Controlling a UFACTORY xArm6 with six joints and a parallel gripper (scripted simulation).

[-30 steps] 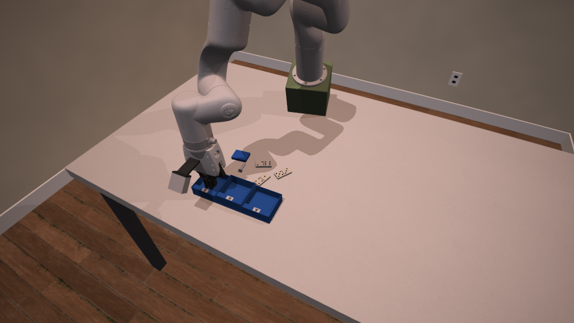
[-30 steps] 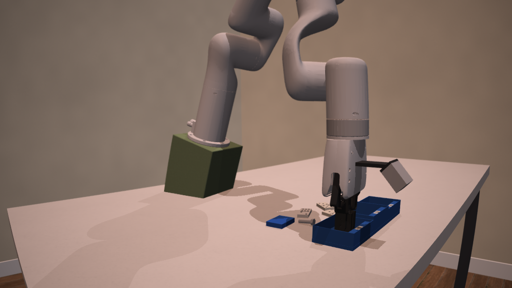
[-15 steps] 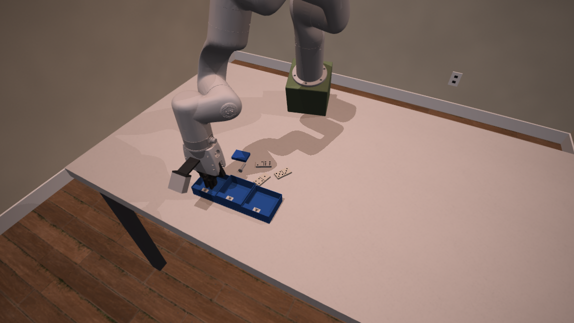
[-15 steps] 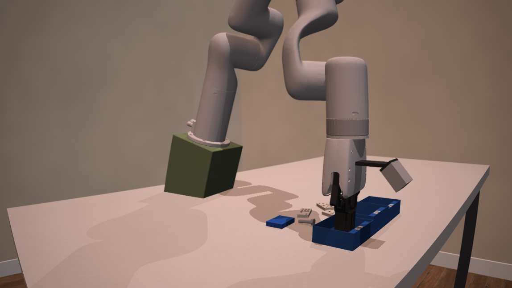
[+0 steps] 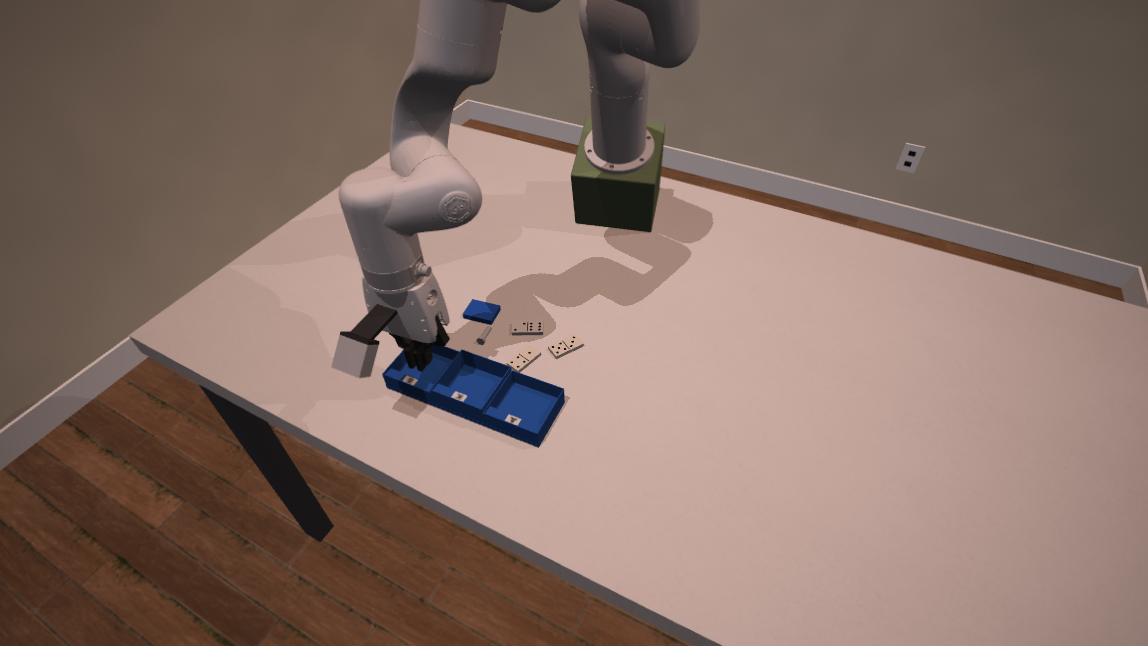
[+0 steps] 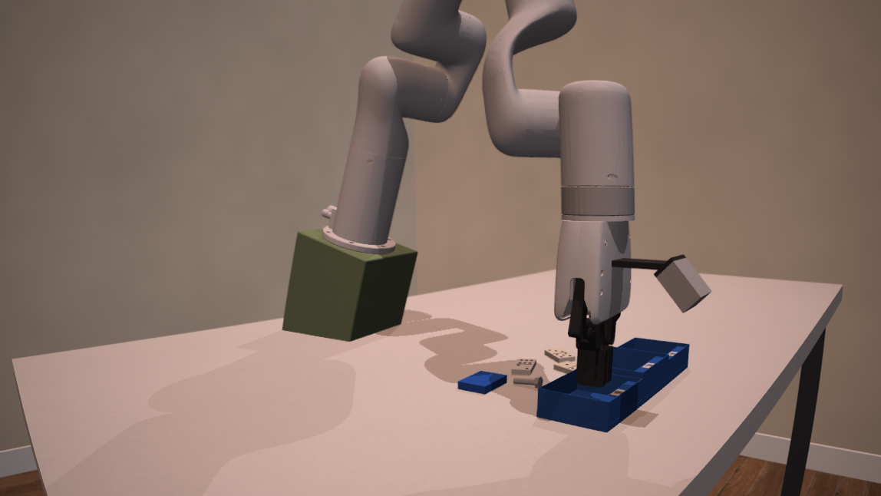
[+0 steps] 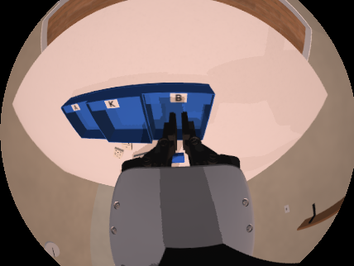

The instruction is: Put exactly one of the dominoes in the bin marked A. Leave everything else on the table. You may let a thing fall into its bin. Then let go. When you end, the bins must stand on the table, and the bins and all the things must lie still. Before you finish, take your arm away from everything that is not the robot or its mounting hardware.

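Now: hand 8 cm to the right of the joined blue bins, 3 cm above it and 1 cm short of it. Round my hand: white domino: 13 cm to the left, 7 cm behind, 5 cm below; grey bolt: 10 cm behind, 5 cm to the left, 5 cm below; flat blue block: 15 cm behind, 5 cm below, 3 cm to the left.
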